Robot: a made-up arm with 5 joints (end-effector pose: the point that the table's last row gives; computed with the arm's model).
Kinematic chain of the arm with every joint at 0, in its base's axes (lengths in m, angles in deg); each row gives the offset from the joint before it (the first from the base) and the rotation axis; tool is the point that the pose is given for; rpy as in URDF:
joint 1: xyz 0 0 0.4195 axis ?
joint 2: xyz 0 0 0 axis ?
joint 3: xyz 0.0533 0 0.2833 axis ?
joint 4: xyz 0.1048 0 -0.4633 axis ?
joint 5: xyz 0.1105 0 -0.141 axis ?
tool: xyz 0 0 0 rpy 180 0 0
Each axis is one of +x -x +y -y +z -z.
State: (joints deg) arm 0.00 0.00 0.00 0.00 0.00
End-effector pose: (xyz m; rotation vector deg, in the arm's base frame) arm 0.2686 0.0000 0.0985 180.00 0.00 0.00
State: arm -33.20 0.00 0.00 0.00 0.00
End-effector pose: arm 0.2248 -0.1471 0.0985 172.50 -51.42 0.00
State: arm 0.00 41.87 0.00 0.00 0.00
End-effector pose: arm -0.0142 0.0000 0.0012 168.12 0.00 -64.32
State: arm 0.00 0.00 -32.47 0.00 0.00
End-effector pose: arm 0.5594 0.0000 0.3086 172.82 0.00 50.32
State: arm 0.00 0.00 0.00 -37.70 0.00
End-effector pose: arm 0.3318 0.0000 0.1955 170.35 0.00 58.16
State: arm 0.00 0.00 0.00 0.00 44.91
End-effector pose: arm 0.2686 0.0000 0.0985 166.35 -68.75 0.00
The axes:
joint 1: +z
joint 2: +y
joint 3: +y
joint 4: +y
joint 5: -z

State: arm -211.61 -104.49 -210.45 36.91 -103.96
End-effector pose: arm 0.5670 -0.3489 -0.1303 -69.58 95.16 -94.82
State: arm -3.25 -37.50 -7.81 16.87 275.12
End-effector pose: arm 0.4365 -0.0248 0.3540 119.38 103.10 28.72
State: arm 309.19 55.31 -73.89 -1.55 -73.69
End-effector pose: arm 0.4186 -0.5135 0.0368 158.44 32.06 13.36
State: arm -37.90 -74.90 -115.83 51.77 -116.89
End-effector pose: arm -0.3469 0.2701 1.1594 31.92 26.31 24.12
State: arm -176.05 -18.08 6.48 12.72 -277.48
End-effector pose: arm -0.2657 -0.0183 0.1295 113.45 138.69 1.20
